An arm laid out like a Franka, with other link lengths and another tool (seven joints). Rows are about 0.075 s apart.
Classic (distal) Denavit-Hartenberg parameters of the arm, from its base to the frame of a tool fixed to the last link. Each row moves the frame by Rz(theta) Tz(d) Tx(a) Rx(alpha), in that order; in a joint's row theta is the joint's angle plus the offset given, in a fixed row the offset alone. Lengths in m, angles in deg.
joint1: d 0.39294; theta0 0; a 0; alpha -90
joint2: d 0; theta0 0; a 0; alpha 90
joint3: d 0.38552; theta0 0; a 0.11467; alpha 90
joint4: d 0; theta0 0; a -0.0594; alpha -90
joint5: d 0.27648; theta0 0; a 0; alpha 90
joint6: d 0; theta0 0; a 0.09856; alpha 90
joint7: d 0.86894; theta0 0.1; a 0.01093; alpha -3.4
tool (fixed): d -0.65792; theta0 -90; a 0; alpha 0
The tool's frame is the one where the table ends.
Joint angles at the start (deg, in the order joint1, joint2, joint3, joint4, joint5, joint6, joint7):
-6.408 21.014 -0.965 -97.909 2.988 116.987 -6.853
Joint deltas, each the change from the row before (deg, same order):
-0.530 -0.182 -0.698 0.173 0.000 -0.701 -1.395
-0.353 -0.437 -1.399 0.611 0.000 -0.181 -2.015
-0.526 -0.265 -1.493 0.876 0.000 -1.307 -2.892
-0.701 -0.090 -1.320 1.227 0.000 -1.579 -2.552
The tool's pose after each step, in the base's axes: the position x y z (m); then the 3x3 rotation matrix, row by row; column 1 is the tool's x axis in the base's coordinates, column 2 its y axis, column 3 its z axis. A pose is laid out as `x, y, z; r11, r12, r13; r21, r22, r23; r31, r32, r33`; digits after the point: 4 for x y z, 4 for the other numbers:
0.6123, -0.0430, 0.4179; 0.0289, 0.9990, -0.0351; 0.9994, -0.0295, -0.0175; -0.0185, -0.0345, -0.9992
0.6116, -0.0604, 0.4260; 0.0229, 0.9995, -0.0197; 0.9994, -0.0234, -0.0274; -0.0278, -0.0191, -0.9994
0.6067, -0.0795, 0.4323; 0.0051, 0.9998, -0.0216; 0.9994, -0.0058, -0.0343; -0.0344, -0.0214, -0.9992
0.6021, -0.0988, 0.4387; -0.0068, 0.9996, -0.0256; 0.9992, 0.0058, -0.0396; -0.0394, -0.0258, -0.9989

